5 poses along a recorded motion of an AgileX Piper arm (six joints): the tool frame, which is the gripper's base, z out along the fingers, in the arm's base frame.
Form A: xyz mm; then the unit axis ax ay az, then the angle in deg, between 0 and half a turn.
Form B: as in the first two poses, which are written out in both.
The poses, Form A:
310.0 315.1 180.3 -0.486 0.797 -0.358 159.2
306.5 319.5 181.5 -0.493 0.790 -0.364 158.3
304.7 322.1 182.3 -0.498 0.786 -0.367 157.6
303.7 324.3 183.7 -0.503 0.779 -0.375 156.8
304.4 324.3 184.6 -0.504 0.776 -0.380 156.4
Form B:
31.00 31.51 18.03 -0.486 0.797 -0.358 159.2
30.65 31.95 18.15 -0.493 0.790 -0.364 158.3
30.47 32.21 18.23 -0.498 0.786 -0.367 157.6
30.37 32.43 18.37 -0.503 0.779 -0.375 156.8
30.44 32.43 18.46 -0.504 0.776 -0.380 156.4

